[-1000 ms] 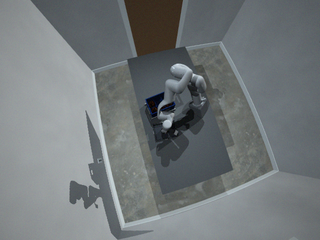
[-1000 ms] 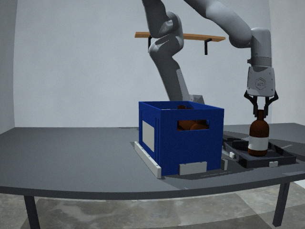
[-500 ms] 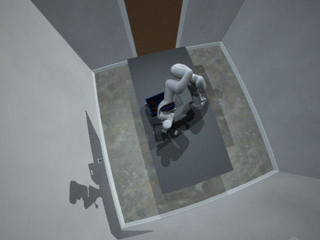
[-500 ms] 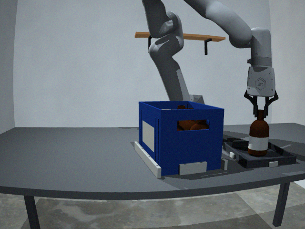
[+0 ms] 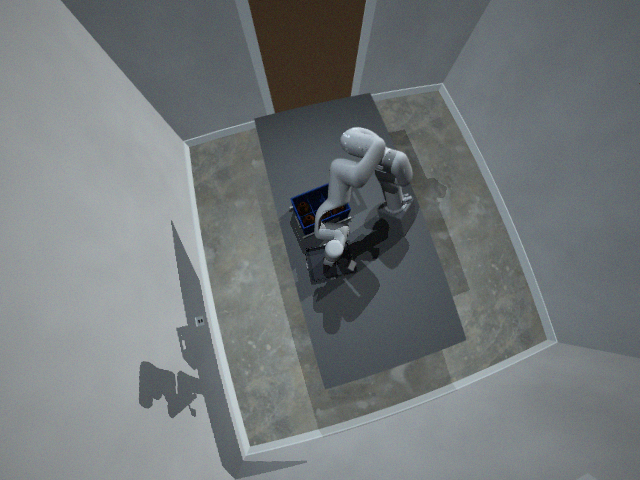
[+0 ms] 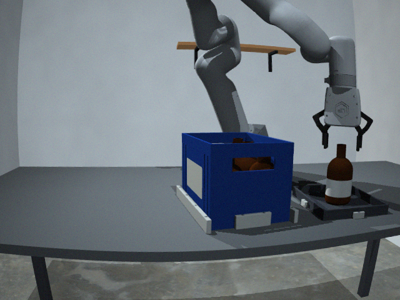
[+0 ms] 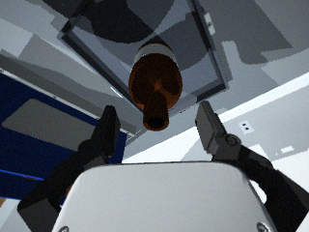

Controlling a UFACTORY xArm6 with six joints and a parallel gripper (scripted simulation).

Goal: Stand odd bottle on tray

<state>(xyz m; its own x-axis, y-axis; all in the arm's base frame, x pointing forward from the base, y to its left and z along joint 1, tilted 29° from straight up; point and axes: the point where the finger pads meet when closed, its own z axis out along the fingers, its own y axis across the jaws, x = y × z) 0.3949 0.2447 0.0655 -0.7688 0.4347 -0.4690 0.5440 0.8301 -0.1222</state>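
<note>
Right now my hand is 70 mm above the bottle. Round my hand: blue crate (20 mm behind, 290 mm to the right, 70 mm below); then dark tray (140 mm below).
</note>
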